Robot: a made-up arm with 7 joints.
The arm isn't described. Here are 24 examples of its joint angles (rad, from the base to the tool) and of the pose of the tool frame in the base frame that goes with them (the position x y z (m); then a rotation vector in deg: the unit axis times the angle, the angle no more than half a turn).
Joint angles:
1: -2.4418 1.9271 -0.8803 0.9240 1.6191 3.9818 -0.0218
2: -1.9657 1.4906 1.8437 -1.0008 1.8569 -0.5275 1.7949
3: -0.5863 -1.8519 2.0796 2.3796 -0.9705 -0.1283 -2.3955
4: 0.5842 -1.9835 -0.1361 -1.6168 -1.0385 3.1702 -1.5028
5: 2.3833 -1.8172 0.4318 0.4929 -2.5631 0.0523 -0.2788
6: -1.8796 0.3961 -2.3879 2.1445 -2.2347 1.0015 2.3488
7: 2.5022 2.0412 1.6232 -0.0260 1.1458 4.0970 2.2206
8: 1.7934 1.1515 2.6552 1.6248 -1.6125 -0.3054 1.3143
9: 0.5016 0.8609 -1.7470 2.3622 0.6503 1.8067 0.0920
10: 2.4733 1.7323 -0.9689 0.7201 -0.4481 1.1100 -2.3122
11: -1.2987 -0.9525 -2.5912 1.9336 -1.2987 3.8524 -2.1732
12: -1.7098 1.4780 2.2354 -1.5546 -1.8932 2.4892 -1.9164
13: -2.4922 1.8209 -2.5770 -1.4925 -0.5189 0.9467 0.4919
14: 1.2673 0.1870 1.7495 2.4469 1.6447 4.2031 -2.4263
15: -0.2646 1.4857 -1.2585 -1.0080 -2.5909 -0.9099 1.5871
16: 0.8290 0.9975 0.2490 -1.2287 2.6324 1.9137 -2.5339
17: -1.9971 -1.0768 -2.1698 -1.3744 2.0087 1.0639 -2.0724
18: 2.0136 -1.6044 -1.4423 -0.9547 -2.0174 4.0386 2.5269
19: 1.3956 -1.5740 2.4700 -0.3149 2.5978 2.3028 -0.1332
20: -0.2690 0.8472 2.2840 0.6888 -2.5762 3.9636 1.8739
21: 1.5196 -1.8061 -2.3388 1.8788 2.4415 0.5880 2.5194
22: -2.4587 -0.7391 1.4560 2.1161 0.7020 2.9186 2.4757
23: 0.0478 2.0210 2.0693 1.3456 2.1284 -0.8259 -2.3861
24: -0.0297 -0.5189 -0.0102 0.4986 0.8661 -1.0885 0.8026
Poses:
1: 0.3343 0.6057 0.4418 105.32 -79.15 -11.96
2: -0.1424 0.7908 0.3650 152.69 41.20 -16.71
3: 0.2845 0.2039 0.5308 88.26 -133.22 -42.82
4: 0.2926 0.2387 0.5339 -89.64 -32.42 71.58
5: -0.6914 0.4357 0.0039 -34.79 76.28 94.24
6: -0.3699 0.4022 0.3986 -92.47 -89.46 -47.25
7: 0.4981 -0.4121 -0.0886 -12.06 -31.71 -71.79
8: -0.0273 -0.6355 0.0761 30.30 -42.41 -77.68
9: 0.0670 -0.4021 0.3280 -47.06 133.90 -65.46
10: 0.7979 -0.3217 0.3723 83.93 54.20 130.74
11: -0.2412 -0.1363 0.8086 57.46 126.36 -82.45
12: -0.3732 0.3451 0.4798 -62.33 -80.73 18.89
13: 0.4297 0.0965 0.6591 -79.02 39.88 -118.51
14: -0.2156 -0.1177 0.3493 34.81 39.36 126.24
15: -0.4083 0.5285 0.3478 113.78 -0.27 62.75
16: -0.4449 -0.5302 0.3526 105.43 45.25 -59.43
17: 0.0061 -0.6726 0.3430 112.29 86.29 -8.55
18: -0.5038 0.3217 0.3091 -16.73 129.60 -1.59
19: 0.2820 0.7388 0.3733 1.86 -111.27 -109.50
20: -0.6596 0.2095 0.6731 -35.15 150.25 -40.44
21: 0.4819 0.2114 0.5507 -21.78 87.10 15.71
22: 0.0656 -0.3247 0.4413 94.56 37.92 -63.72
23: -0.2785 0.3005 -0.2059 50.31 -105.36 83.70
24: 0.6435 0.0030 0.8310 -150.27 12.66 53.49
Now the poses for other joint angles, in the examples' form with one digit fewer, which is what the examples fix.
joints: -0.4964 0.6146 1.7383 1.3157 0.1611 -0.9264 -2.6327
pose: -0.079 0.546 0.658 46.1 -148.1 73.0
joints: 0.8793 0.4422 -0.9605 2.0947 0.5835 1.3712 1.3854
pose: 0.410 -0.172 0.599 -52.6 98.0 -19.9
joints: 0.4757 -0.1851 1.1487 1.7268 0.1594 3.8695 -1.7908
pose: 0.045 0.380 0.597 30.2 -36.1 157.0
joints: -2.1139 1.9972 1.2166 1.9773 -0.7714 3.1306 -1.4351
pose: 0.460 0.111 0.318 -52.2 131.7 -15.1
